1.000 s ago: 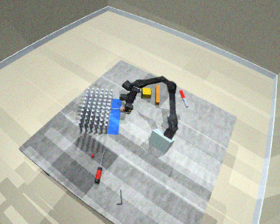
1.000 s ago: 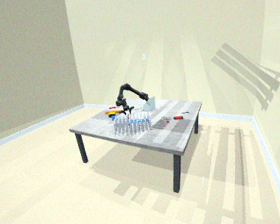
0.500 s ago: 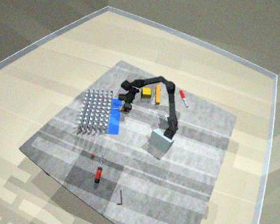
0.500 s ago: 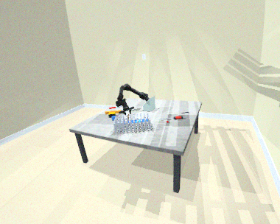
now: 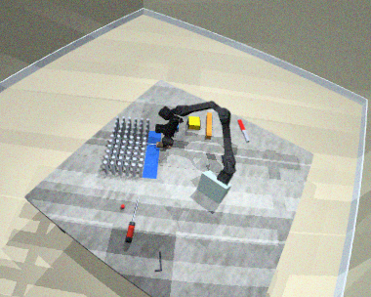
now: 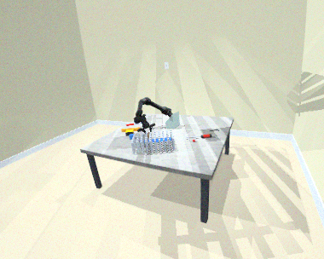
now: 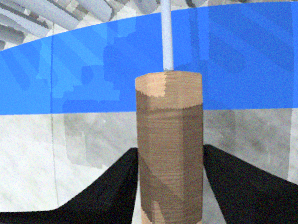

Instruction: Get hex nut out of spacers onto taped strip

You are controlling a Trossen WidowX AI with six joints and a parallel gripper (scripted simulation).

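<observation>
My gripper tip is 40 mm short of the blue taped strip, 60 mm to the right of it and 30 mm above it. The rest, counted from my gripper tip: orange bar (150 mm behind, 340 mm to the right, 20 mm below); wooden-handled tool (90 mm ahead, 50 mm to the left); blue block (30 mm ahead, 190 mm to the right, 10 mm below).
</observation>
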